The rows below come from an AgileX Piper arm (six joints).
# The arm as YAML. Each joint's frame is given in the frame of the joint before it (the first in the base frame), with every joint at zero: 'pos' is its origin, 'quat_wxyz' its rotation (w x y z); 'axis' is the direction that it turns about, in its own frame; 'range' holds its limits. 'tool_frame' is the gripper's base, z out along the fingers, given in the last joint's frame.
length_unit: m
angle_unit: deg
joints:
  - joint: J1
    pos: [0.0, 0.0, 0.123]
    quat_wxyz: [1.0, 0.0, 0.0, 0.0]
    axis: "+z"
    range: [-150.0, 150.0]
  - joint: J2
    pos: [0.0, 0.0, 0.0]
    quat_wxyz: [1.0, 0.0, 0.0, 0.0]
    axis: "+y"
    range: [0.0, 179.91]
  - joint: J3
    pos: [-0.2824, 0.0, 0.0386]
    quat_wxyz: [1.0, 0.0, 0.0, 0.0]
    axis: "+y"
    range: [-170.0, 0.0]
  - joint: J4
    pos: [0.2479, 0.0, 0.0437]
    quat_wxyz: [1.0, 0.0, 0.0, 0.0]
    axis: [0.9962, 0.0, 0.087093]
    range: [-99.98, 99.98]
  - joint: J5
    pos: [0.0, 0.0, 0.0]
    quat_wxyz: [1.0, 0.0, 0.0, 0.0]
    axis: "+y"
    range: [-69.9, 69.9]
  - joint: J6
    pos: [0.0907, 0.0, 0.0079]
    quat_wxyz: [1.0, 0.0, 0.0, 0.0]
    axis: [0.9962, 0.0, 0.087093]
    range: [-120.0, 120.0]
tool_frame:
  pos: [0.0, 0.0, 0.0]
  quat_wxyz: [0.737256, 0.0, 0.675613, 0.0]
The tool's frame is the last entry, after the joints.
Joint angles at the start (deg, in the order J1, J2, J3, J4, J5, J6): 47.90 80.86 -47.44 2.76 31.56 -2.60
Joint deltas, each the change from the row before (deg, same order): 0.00 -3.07 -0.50 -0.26 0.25 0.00; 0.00 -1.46 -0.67 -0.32 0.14 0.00; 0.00 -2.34 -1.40 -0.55 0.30 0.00; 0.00 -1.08 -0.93 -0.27 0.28 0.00; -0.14 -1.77 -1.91 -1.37 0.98 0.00; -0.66 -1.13 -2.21 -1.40 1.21 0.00; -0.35 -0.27 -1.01 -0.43 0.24 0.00; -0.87 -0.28 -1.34 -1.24 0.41 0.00; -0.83 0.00 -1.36 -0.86 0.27 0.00; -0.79 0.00 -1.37 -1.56 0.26 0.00
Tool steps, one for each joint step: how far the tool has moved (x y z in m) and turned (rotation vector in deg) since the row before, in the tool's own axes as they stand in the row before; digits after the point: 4 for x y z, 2 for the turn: -0.0040 0.0002 -0.0168 0.15 -3.31 -0.31; -0.0041 -0.0001 -0.0092 0.19 -1.98 -0.32; -0.0080 -0.0002 -0.0160 0.34 -3.43 -0.53; -0.0050 -0.0002 -0.0082 0.18 -1.72 -0.26; -0.0091 -0.0018 -0.0148 0.93 -2.66 -1.07; -0.0096 -0.0047 -0.0125 1.37 -2.06 -0.66; -0.0047 -0.0023 -0.0044 0.57 -1.00 -0.09; -0.0058 -0.0056 -0.0054 1.46 -1.11 -0.38; -0.0058 -0.0052 -0.0039 1.23 -0.98 -0.10; -0.0058 -0.0058 -0.0039 1.64 -0.97 -0.69
